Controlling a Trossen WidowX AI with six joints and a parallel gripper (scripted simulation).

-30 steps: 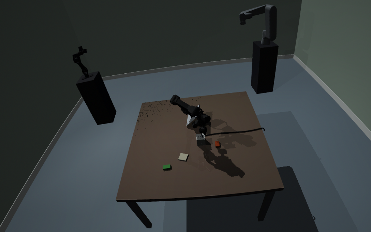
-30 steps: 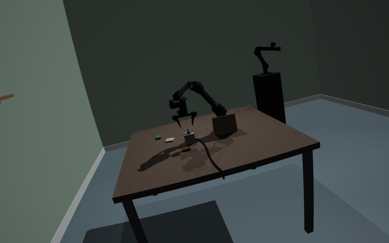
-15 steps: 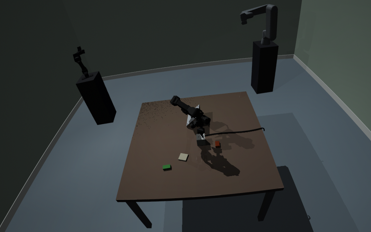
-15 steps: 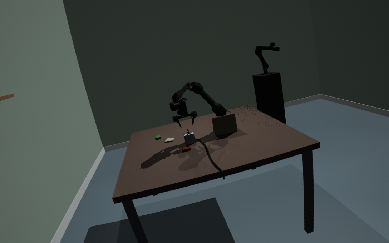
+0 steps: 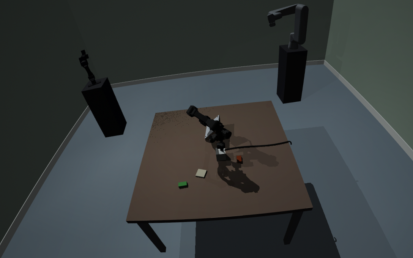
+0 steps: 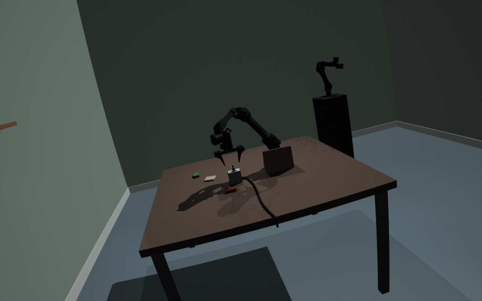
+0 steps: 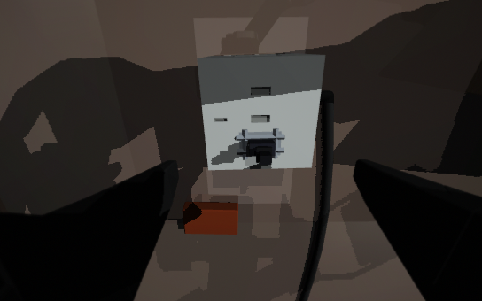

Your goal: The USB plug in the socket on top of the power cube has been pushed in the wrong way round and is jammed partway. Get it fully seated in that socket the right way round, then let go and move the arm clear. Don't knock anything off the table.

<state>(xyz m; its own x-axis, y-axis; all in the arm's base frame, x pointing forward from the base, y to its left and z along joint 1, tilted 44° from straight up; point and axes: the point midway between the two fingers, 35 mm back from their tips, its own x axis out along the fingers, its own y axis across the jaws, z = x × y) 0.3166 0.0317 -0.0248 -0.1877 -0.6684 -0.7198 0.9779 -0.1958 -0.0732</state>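
The dark USB plug lies 3 cm below my gripper tip. From my gripper tip the other things lie so: orange block (13 cm to the left, 11 cm below, 6 cm ahead); then green block (34 cm to the right, 23 cm ahead, 11 cm below); then cream tile (19 cm to the right, 14 cm ahead, 12 cm below).
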